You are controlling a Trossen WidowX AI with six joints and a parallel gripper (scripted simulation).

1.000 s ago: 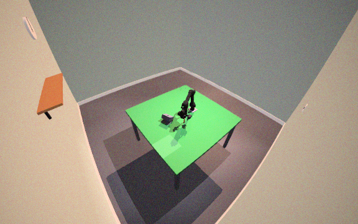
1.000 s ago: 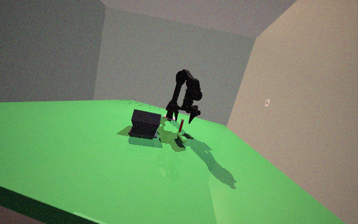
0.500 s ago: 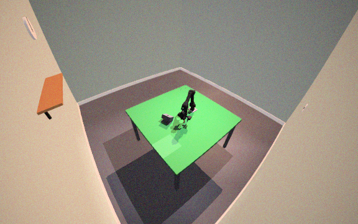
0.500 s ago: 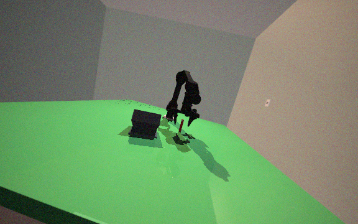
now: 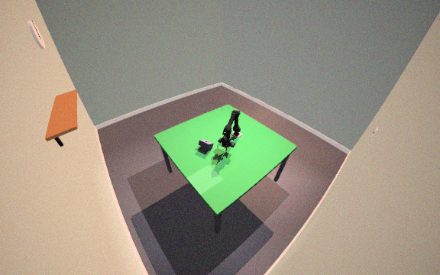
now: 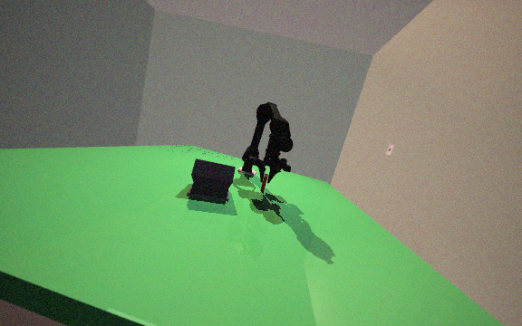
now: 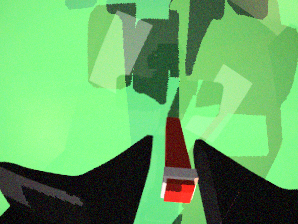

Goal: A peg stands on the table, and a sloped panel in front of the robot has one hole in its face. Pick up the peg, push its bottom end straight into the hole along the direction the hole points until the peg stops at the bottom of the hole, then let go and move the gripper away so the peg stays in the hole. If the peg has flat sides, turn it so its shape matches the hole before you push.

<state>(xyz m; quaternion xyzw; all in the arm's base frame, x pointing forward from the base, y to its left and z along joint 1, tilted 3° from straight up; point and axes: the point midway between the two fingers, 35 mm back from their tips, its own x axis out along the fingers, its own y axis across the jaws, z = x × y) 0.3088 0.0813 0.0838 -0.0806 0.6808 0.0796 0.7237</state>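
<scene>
My gripper tip is 120 mm short of the sloped panel, 200 mm to the left of it and 20 mm below it. The rest, counted from my gripper tip: red square-sided peg: 20 mm above.
</scene>
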